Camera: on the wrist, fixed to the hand. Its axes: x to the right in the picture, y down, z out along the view.
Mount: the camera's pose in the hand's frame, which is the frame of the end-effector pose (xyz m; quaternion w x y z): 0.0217 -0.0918 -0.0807 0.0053 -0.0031 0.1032 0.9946
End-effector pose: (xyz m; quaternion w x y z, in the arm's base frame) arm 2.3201 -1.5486 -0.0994 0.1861 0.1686 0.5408 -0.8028
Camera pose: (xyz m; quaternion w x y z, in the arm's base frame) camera 2.2626 -1.4442 -0.0646 0.7442 0.6211 -0.1431 0.1999
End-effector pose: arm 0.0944 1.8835 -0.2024 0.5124 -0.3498 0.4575 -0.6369
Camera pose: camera -0.0149 1.8856 -0.1436 0.5879 0.5174 0.4052 0.4716
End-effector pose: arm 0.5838 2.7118 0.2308 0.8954 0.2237 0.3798 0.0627
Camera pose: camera 0.5366 2.6645 0.1262 0.0961 -0.3697 0.1283 -0.9152
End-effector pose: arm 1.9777 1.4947 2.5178 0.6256 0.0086 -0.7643 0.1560
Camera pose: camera 2.0691 1.4314 2.5731 0.0729 0.7782 -0.0515 -0.6216
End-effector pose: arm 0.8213 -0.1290 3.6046 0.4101 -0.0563 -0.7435 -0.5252
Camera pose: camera 0.8042 -0.2439 3.5607 0.6011 -0.6869 0.0960 0.3970
